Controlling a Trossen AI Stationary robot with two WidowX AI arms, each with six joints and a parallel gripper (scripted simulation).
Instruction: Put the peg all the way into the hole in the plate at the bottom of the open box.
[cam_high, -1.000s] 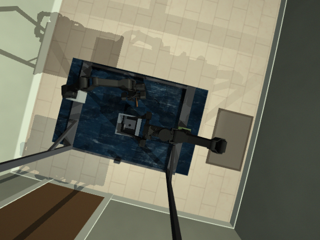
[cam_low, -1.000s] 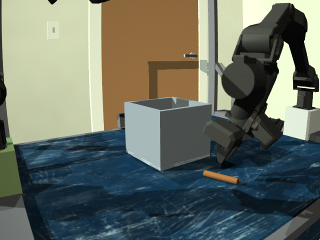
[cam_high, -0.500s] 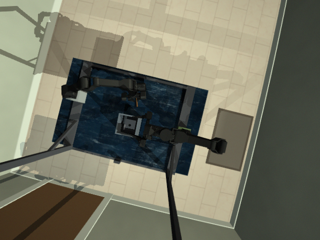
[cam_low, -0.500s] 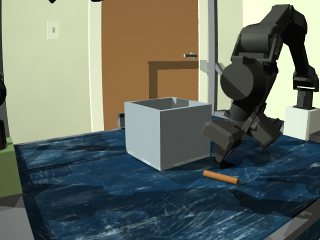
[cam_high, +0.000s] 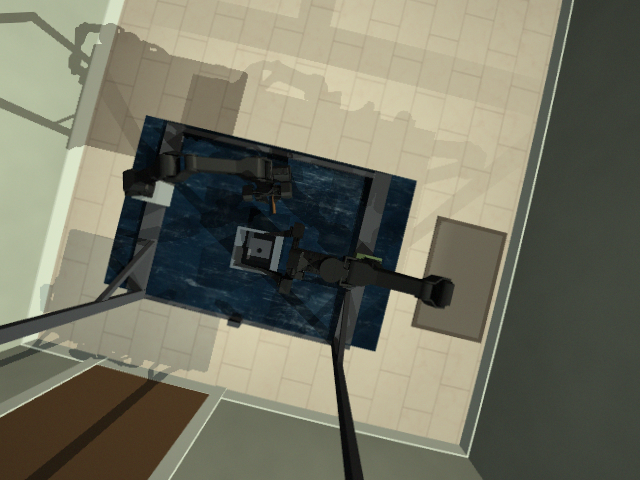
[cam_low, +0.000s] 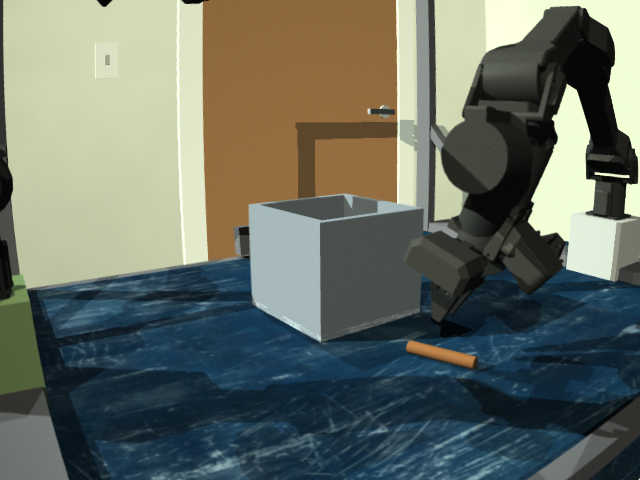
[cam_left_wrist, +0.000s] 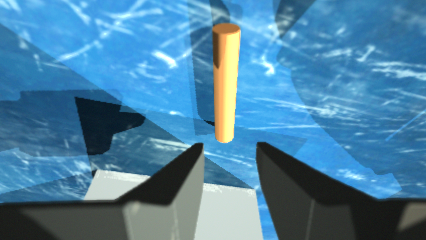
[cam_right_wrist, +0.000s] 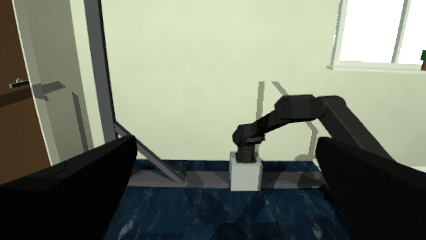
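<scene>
Now: left hand 80 mm above the orange peg and 10 mm past it. Round my left hand: grey plate: 210 mm behind, 40 mm below, 20 mm to the right.
</scene>
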